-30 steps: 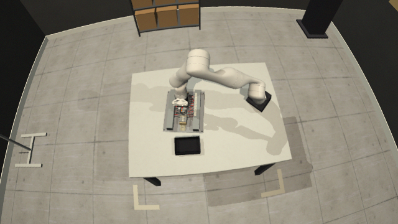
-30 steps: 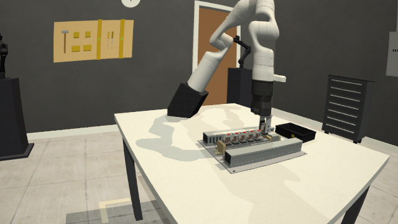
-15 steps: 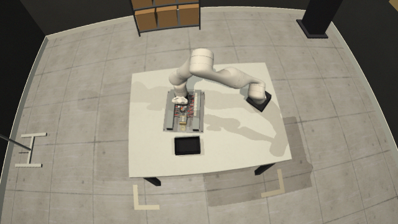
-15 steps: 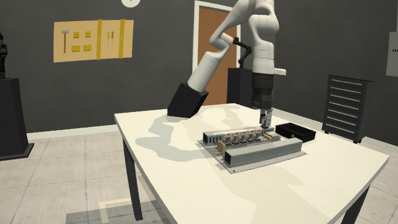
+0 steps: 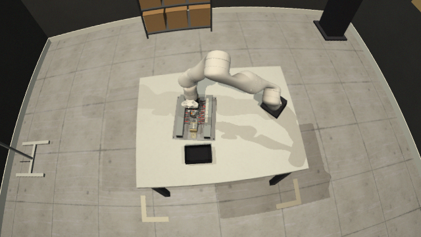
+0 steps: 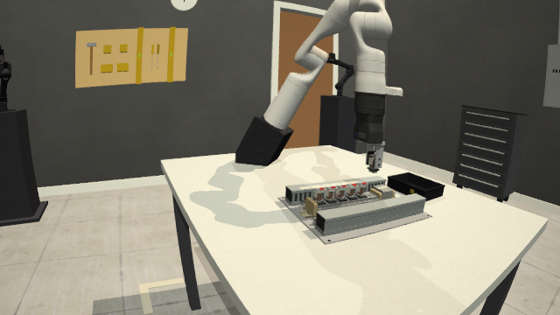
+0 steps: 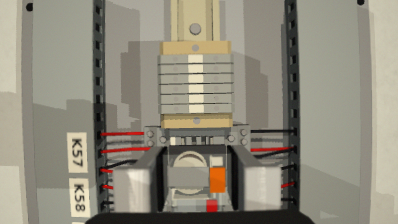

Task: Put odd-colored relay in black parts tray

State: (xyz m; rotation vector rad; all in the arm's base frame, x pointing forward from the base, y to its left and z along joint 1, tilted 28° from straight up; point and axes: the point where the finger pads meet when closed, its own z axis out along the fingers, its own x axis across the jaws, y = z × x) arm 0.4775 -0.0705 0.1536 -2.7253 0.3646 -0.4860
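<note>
The black parts tray is 10 mm ahead of my hand, 220 mm to the left of it and 110 mm below it. Round my hand: relay panel: 10 mm behind, 40 mm to the right, 100 mm below; clear relay: 10 mm below.
</note>
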